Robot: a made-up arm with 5 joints. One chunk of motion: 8 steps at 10 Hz.
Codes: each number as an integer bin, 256 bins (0 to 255) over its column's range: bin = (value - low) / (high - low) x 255, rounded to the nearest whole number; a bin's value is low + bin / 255 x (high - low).
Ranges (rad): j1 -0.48..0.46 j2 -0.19..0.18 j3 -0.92..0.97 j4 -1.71..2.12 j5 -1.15..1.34
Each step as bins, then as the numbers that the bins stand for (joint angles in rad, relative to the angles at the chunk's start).
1 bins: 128 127 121 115 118
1 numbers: -0.0082 -0.0057 -0.0232 0.0173 0.0022
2 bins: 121 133 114 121 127
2 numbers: -0.0340 0.0030 -0.0751 0.1074 0.0901
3 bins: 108 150 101 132 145
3 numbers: -0.0819 0.0276 -0.1714 0.2726 0.2659
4 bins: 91 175 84 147 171
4 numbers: -0.1445 0.0639 -0.2974 0.4979 0.5198
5 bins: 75 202 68 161 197
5 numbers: -0.2035 0.1031 -0.4160 0.7082 0.7736
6 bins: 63 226 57 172 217
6 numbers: -0.2478 0.1379 -0.4975 0.8734 0.9689
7 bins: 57 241 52 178 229
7 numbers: -0.2699 0.1597 -0.5346 0.9635 1.0861
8 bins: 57 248 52 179 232
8 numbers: -0.2699 0.1698 -0.5346 0.9785 1.1154
